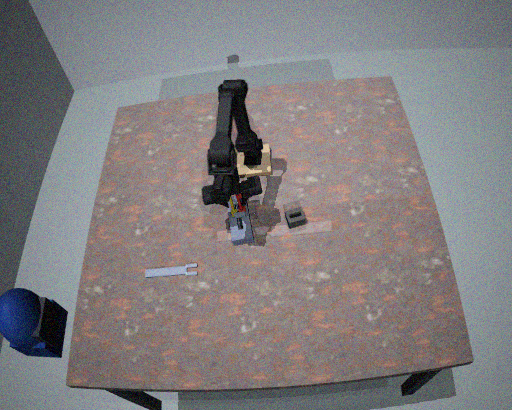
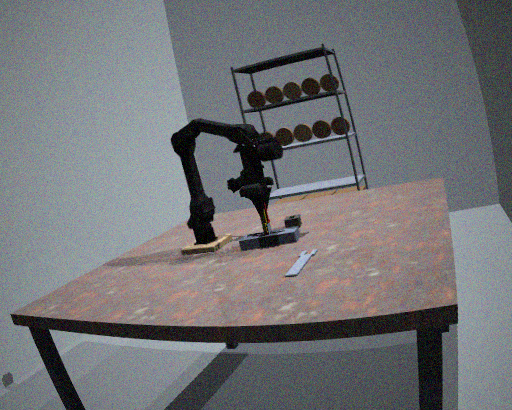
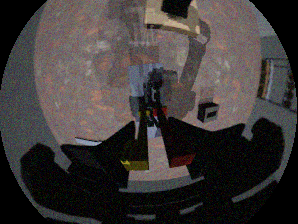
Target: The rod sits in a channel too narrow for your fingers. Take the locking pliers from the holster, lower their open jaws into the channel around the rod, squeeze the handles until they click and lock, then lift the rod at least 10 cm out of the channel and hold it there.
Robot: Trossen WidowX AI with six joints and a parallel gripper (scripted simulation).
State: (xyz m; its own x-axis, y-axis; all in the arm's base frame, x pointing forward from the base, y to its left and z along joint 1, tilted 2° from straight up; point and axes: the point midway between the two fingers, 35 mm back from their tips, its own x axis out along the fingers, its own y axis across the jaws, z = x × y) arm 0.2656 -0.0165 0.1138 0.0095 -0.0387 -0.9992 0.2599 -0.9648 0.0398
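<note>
The grey channel block lies 8 cm below my gripper tip. From my gripper tip the other things lie so: flat grey forked bar (20 cm ahead, 19 cm to the right, 10 cm below); then small dark holster (19 cm to the left, 9 cm below, 1 cm behind).
</note>
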